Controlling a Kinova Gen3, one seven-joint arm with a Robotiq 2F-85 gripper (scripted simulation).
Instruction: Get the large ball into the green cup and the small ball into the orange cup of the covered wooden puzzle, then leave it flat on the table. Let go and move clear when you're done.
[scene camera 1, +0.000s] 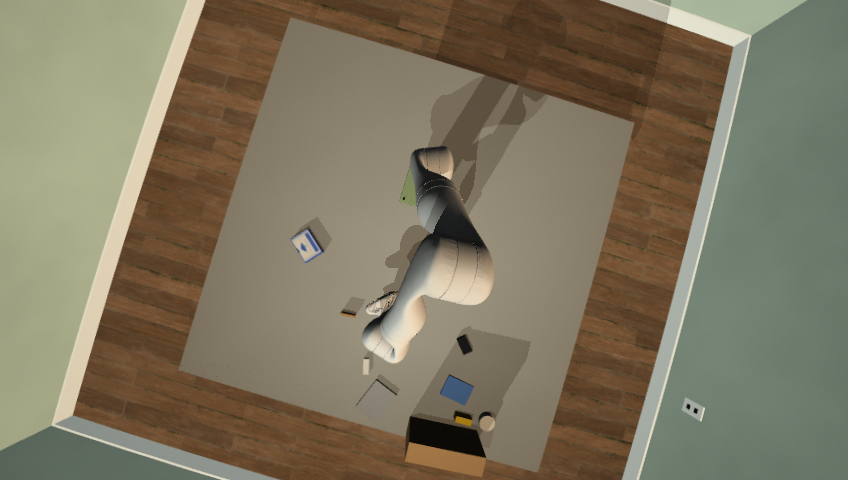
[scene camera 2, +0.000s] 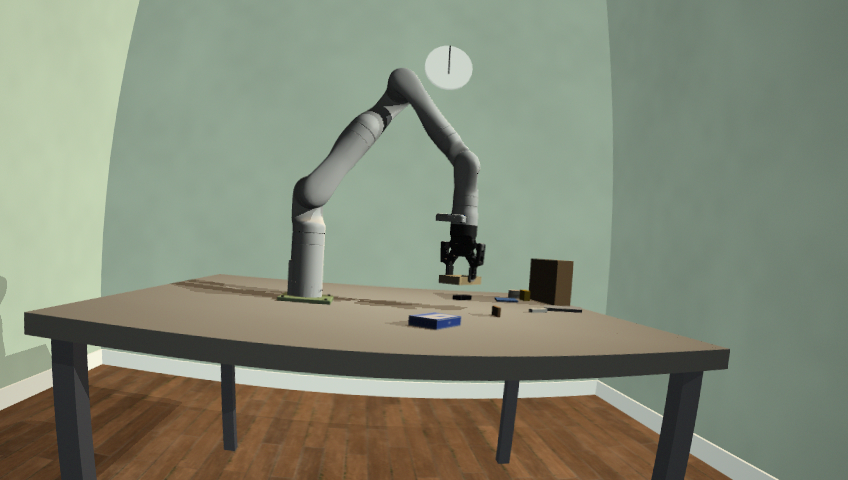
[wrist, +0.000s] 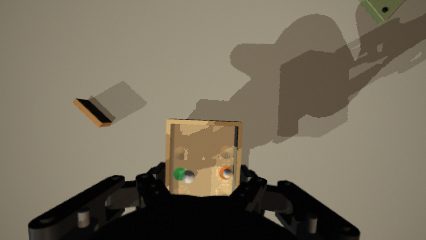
In view: my gripper (scene camera 2: 460, 280) and a brown box (scene camera 2: 550, 282).
My gripper is seen too in the wrist view (wrist: 203, 173). The wrist view does not show the brown box: it is out of frame.
